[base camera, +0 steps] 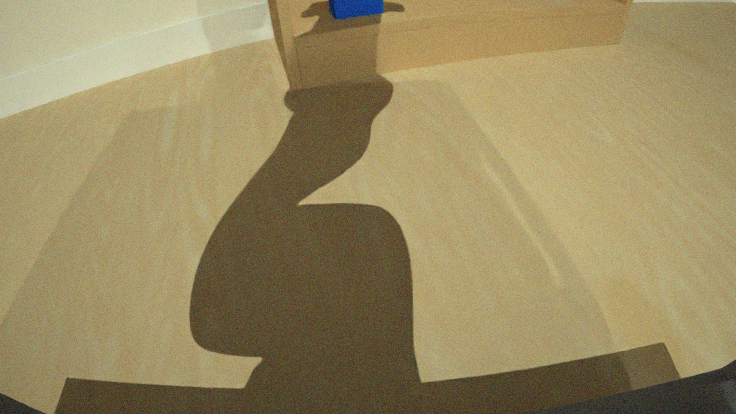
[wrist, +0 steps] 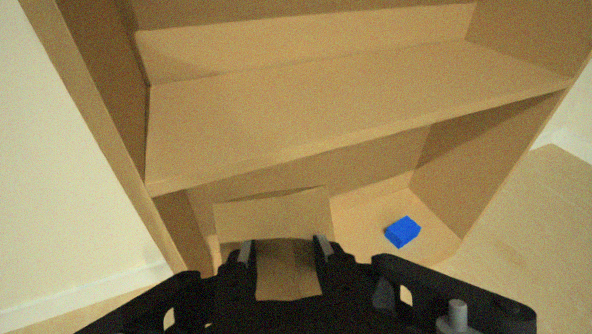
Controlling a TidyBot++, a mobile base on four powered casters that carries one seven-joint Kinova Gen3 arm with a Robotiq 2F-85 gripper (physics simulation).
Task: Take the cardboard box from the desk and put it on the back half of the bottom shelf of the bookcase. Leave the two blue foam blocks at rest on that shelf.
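Places are measured from the arm's base along level axes (x ahead, y left, z up), in millimetres.
Pixels of known places: gripper, fingertip midpoint: (wrist: 285,253).
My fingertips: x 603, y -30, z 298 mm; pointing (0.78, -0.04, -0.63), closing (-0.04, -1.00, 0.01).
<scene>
Ahead of a thing's pixels: the offset from my fingertips to its top centre. "spot": to the spot under its first point. Level surfaces: height alone.
The brown cardboard box @[40 mm up, 7 mm ahead, 2 mm left] (wrist: 272,218) is held in my gripper (wrist: 285,253), which is shut on it. In the wrist view the box shows at the left part of the bottom opening of the bookcase (wrist: 350,140) (base camera: 494,41), below the edge of the shelf above. How far inside it is, I cannot tell. One blue foam block @[549 mm down, 372 mm ahead, 408 mm right] (wrist: 402,231) lies on the right part of the bottom shelf. The other blue block @[spot: 576 mm down, 213 mm ahead, 29 mm left] (base camera: 356,7) shows at the top of the base view, near the left side of the bottom shelf; it is hidden in the wrist view. The gripper does not show in the base view.
The upright left side panel (wrist: 107,125) of the bookcase stands close to the left of the box. A shelf board @[50 mm down] (wrist: 320,107) spans above the bottom compartment. A pale wall (wrist: 45,165) (base camera: 102,30) is at the left. Wooden floor @[694 mm down] (base camera: 488,231) lies in front, with the robot's shadow across it.
</scene>
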